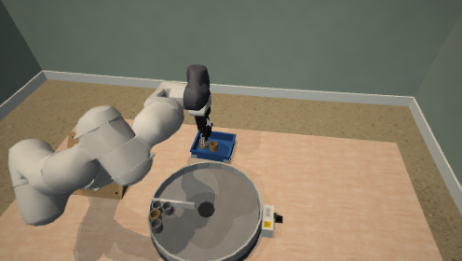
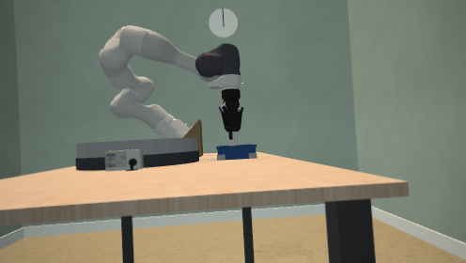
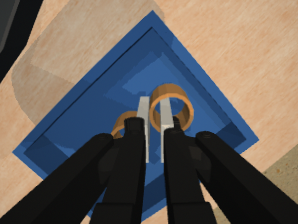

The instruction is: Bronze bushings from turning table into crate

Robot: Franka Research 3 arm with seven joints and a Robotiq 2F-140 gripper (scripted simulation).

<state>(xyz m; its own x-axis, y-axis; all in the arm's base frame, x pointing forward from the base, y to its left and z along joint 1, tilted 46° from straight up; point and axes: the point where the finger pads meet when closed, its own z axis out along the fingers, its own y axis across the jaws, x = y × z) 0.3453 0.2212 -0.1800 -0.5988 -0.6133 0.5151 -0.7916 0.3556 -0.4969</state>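
The blue crate is 40 mm ahead of my hand, 10 mm to the left of it and 50 mm below it. The rest, counted from my hand: grey turning table: 130 mm ahead, 340 mm to the right, 20 mm below.
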